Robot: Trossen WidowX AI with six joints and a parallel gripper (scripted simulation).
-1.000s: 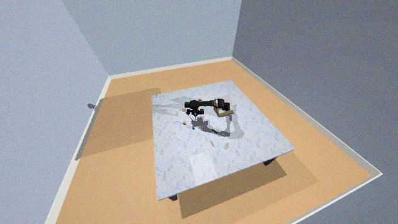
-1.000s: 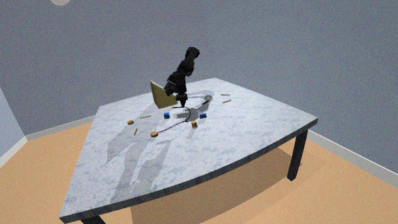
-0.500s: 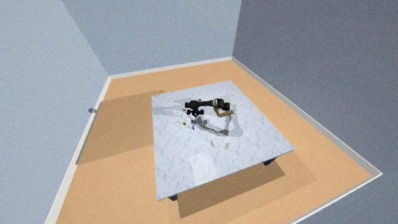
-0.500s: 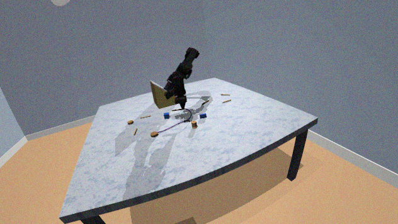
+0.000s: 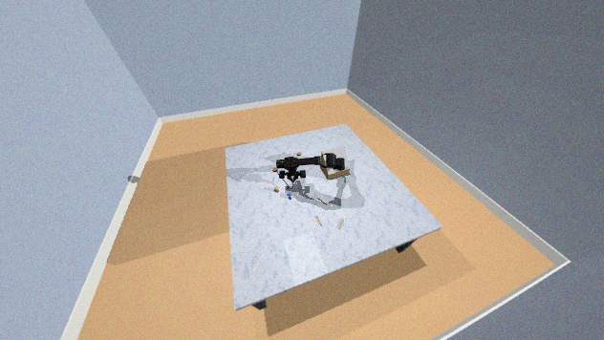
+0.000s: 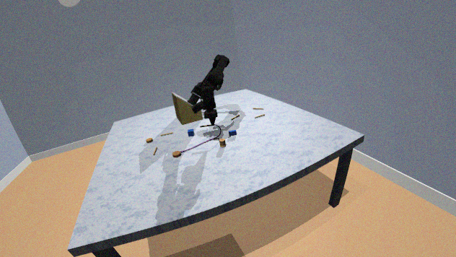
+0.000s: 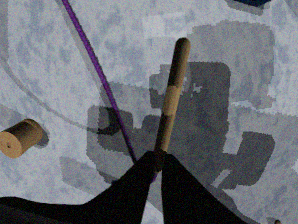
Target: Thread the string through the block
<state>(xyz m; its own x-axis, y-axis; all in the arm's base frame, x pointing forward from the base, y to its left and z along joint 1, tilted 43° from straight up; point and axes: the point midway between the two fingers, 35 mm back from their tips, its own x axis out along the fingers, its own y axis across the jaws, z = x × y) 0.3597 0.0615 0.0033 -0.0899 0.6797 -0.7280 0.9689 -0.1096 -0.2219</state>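
My gripper tip is now 70 mm past the blue block, 110 mm to the left of it and 40 mm above it. From my gripper tip the other things lie so: thin stick: 10 mm to the right; then short wooden cylinder: 130 mm ahead, 40 mm below.
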